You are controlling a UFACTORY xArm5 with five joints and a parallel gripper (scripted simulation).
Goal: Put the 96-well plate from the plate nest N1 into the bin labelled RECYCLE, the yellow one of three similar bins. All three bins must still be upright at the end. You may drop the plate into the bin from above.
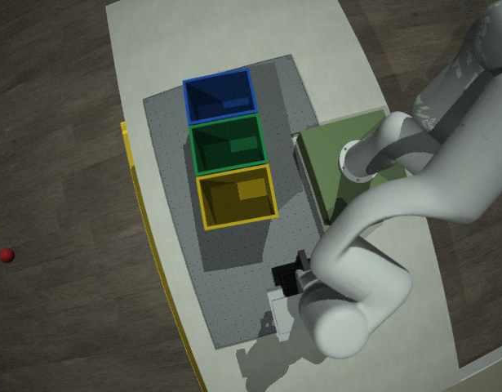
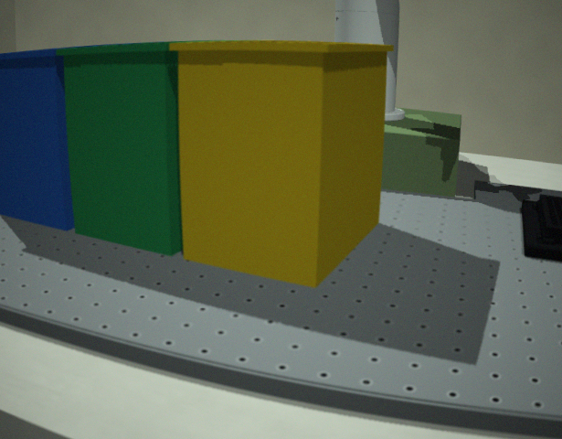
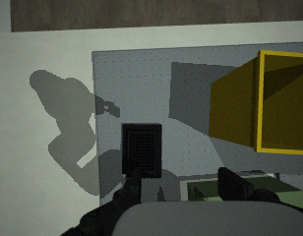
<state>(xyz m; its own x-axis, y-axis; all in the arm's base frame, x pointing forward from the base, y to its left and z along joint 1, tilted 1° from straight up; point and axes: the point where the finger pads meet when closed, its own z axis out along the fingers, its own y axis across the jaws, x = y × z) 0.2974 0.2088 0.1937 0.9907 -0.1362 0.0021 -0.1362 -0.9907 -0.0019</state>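
Now: the black 96-well plate 20 mm behind my hand, 60 mm to the left of it and 240 mm below it. From my hand the other things lie so: green bin 40 mm ahead, 360 mm to the right, 170 mm below; yellow bin 70 mm ahead, 230 mm to the right, 170 mm below; black plate nest 20 mm behind, 60 mm to the left, 260 mm below.
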